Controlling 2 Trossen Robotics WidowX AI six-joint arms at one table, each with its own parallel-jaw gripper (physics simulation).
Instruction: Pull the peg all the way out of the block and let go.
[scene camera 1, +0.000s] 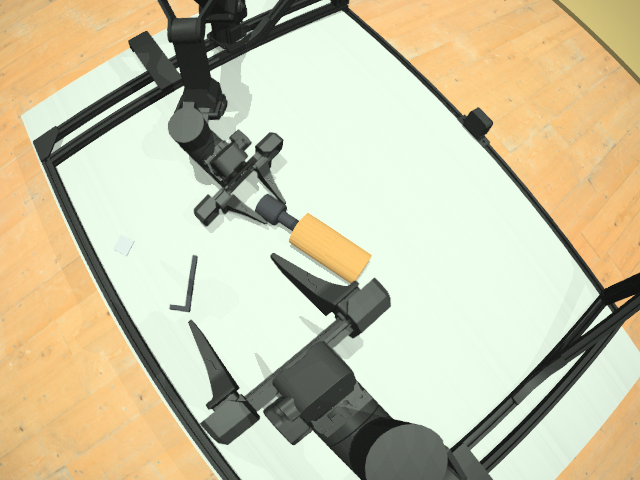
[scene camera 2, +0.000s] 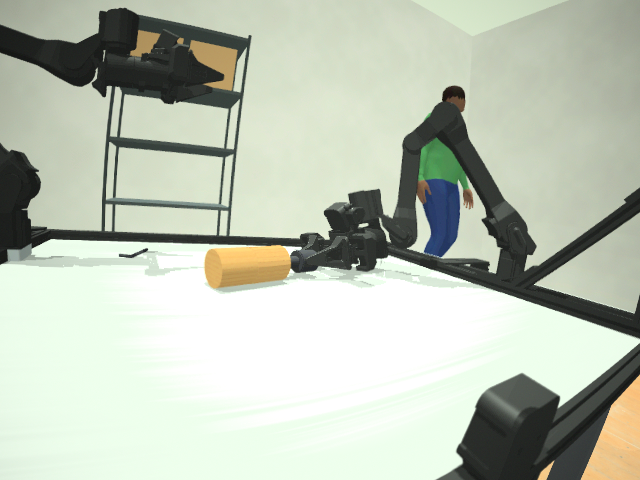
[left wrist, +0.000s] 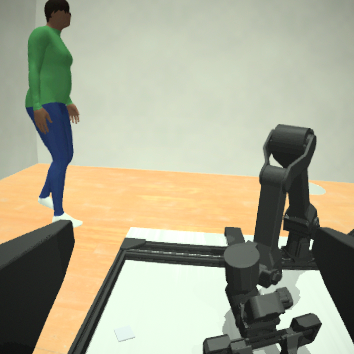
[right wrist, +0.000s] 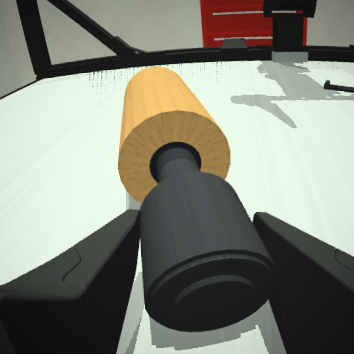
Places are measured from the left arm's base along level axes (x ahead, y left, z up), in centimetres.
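Pixels of known places: left gripper, between the fingertips: (scene camera 1: 230, 288) (scene camera 2: 217, 84) (left wrist: 197, 237); right gripper, between the fingertips: (scene camera 1: 276, 213) (scene camera 2: 298, 260) (right wrist: 196, 222); left arm's base, origin of its link: (scene camera 2: 6, 245) (right wrist: 286, 48); right arm's base, origin of its link: (scene camera 1: 226, 35) (scene camera 2: 508, 279) (left wrist: 295, 251).
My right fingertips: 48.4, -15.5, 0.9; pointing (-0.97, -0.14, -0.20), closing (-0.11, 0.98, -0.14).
For each thing: its top centre in the pictures, then the offset to it from my right fingertips, as dx, dy, dz. "spot": a spot on its surface instead.
- wooden block, centre of its top: (right wrist: 157, 81) (scene camera 2: 249, 247) (scene camera 1: 332, 242) -10.0, -2.7, +2.8
- dark grey peg, centre of its top: (right wrist: 175, 142) (scene camera 1: 292, 218) (scene camera 2: 286, 251) -2.9, -0.9, +1.8
- small pale square, a spot on its surface: (scene camera 1: 124, 245) (left wrist: 124, 333) spot: +13.8, +23.3, -2.5
The wooden block (scene camera 1: 330, 248) (scene camera 2: 248, 266) (right wrist: 155, 95), an orange cylinder, lies on its side on the table. The dark grey peg (scene camera 1: 269, 207) (scene camera 2: 301, 260) (right wrist: 197, 235) sticks out of its end hole, with the thick head and part of the thin shaft showing; the rest of the shaft is hidden in the block. My right gripper (scene camera 1: 275, 212) (scene camera 2: 306, 258) (right wrist: 196, 222) is shut on the peg's head, one finger on each side. My left gripper (scene camera 1: 232, 288) (scene camera 2: 217, 83) (left wrist: 197, 237) is open and empty, raised high above the table.
A dark L-shaped bar (scene camera 1: 191, 284) (scene camera 2: 134, 253) and a small pale square (scene camera 1: 124, 245) (left wrist: 124, 333) lie on the table. A black frame (scene camera 1: 444, 100) runs round the table's edge. A person (scene camera 2: 444, 160) (left wrist: 50, 70) stands beyond the table.
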